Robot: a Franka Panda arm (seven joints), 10 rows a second.
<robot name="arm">
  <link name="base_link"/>
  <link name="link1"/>
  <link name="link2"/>
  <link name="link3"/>
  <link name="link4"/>
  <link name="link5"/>
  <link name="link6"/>
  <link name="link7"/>
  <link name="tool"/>
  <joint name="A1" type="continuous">
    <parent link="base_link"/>
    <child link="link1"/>
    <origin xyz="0 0 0.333"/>
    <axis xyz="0 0 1"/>
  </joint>
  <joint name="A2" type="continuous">
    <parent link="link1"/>
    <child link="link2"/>
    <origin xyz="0 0 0"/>
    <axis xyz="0 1 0"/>
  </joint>
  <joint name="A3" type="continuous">
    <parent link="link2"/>
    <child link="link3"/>
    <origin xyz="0 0 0.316"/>
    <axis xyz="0 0 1"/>
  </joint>
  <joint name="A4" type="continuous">
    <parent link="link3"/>
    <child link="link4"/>
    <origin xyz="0.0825 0 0"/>
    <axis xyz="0 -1 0"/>
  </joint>
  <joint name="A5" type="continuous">
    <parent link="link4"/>
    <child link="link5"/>
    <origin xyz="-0.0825 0 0.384"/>
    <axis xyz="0 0 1"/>
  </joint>
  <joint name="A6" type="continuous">
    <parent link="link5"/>
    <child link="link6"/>
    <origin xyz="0 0 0"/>
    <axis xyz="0 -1 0"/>
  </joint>
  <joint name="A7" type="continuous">
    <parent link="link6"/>
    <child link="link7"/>
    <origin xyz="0.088 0 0"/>
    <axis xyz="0 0 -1"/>
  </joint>
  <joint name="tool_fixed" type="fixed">
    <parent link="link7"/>
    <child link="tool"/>
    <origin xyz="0 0 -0.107" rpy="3.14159 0 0"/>
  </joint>
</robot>
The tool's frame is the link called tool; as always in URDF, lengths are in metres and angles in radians. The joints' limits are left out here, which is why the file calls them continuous.
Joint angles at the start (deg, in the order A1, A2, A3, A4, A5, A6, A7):
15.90 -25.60 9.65 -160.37 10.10 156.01 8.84
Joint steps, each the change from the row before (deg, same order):
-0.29 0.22 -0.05 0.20 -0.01 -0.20 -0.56
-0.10 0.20 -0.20 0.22 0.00 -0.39 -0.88
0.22 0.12 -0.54 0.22 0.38 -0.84 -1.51
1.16 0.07 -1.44 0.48 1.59 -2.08 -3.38
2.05 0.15 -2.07 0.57 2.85 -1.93 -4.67
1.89 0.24 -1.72 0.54 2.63 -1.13 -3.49
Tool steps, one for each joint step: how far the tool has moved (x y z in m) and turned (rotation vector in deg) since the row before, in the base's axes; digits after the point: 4 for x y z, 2 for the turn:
0.0017 -0.0016 -0.0003 -0.20 0.14 0.22
0.0014 -0.0013 -0.0004 -0.28 0.25 0.58
0.0008 -0.0017 -0.0006 -0.18 0.64 0.94
0.0002 -0.0013 -0.0006 0.28 1.65 2.12
0.0000 0.0005 0.0000 1.26 1.62 2.88
0.0004 0.0019 0.0005 1.55 1.02 2.03

